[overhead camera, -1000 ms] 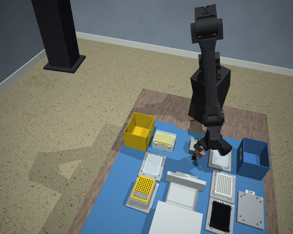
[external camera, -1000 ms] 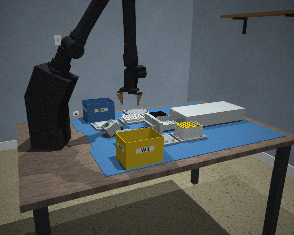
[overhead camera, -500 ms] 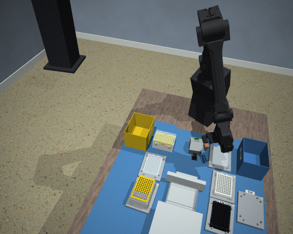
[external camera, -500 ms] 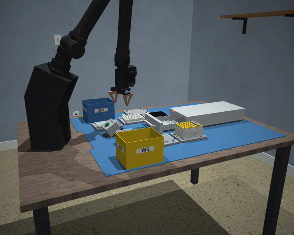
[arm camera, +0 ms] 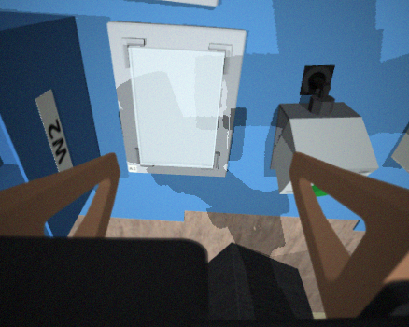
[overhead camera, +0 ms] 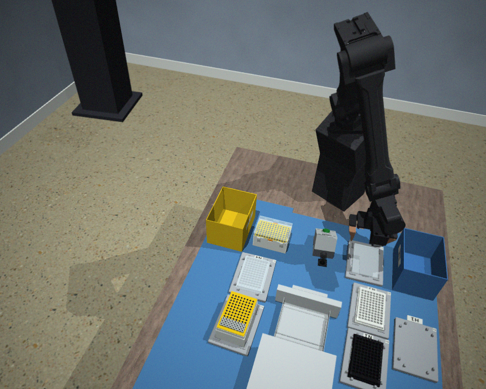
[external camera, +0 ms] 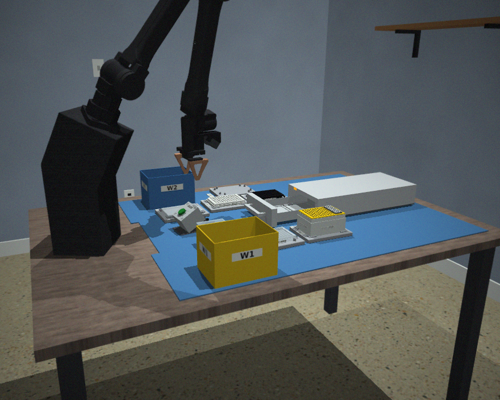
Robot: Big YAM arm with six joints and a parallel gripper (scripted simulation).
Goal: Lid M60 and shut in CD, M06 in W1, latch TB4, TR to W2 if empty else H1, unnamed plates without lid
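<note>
Now: hand 3 cm past the clear plate lid, 3 cm to the right of it and 13 cm above it. Also, from my hand: white assay plate: 15 cm ahead, 4 cm to the left, 13 cm below; lid park LP: 3 cm behind, 3 cm to the left, 14 cm below; green DONE key: 9 cm behind, 12 cm to the right, 8 cm below.
</note>
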